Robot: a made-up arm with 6 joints. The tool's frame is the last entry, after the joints.
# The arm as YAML. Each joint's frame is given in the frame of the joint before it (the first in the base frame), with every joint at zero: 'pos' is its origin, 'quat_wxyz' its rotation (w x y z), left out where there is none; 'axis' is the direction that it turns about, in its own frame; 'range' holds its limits. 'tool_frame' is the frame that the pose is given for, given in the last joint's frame.
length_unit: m
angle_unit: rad
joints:
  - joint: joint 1
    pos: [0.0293, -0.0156, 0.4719]
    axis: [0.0, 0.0, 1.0]
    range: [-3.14, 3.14]
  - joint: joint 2
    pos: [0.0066, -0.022, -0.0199]
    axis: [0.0, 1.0, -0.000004]
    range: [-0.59, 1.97]
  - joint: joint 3
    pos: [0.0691, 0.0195, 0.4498]
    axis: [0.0, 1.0, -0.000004]
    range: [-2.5, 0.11]
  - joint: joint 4
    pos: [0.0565, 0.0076, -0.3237]
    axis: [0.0, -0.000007, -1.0]
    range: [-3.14, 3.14]
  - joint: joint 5
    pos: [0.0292, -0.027, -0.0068]
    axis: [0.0, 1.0, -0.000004]
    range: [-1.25, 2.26]
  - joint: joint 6
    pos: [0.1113, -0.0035, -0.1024]
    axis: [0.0, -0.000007, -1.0]
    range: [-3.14, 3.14]
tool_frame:
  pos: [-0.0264, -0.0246, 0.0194]
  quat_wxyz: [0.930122, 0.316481, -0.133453, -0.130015]
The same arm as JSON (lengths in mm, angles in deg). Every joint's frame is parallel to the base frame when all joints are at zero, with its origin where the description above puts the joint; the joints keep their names.
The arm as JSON. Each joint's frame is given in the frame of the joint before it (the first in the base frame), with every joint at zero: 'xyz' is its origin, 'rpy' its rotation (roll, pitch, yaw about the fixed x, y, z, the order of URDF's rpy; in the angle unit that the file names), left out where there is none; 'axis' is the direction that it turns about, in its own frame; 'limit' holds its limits. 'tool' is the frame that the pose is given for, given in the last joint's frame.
{"units": {"length": "mm", "angle": "deg"}, "joints": [
  {"name": "joint 1", "type": "revolute", "origin": {"xyz": [29.3, -15.6, 471.9]}, "axis": [0.0, 0.0, 1.0], "limit": {"lower": -179.91, "upper": 179.91}},
  {"name": "joint 2", "type": "revolute", "origin": {"xyz": [6.6, -22.0, -19.9]}, "axis": [0.0, 1.0, 0.0], "limit": {"lower": -33.8, "upper": 112.87}},
  {"name": "joint 3", "type": "revolute", "origin": {"xyz": [69.1, 19.5, 449.8]}, "axis": [0.0, 1.0, 0.0], "limit": {"lower": -143.24, "upper": 6.3}},
  {"name": "joint 4", "type": "revolute", "origin": {"xyz": [56.5, 7.6, -323.7]}, "axis": [0.0, 0.0, -1.0], "limit": {"lower": -179.91, "upper": 179.91}},
  {"name": "joint 5", "type": "revolute", "origin": {"xyz": [29.2, -27.0, -6.8]}, "axis": [0.0, 1.0, 0.0], "limit": {"lower": -71.62, "upper": 129.49}},
  {"name": "joint 6", "type": "revolute", "origin": {"xyz": [111.3, -3.5, -102.4]}, "axis": [0.0, 0.0, -1.0], "limit": {"lower": -179.91, "upper": 179.91}}
], "tool": {"origin": {"xyz": [-26.4, -24.6, 19.4], "rpy": [39.21, -9.55, -19.32]}}}

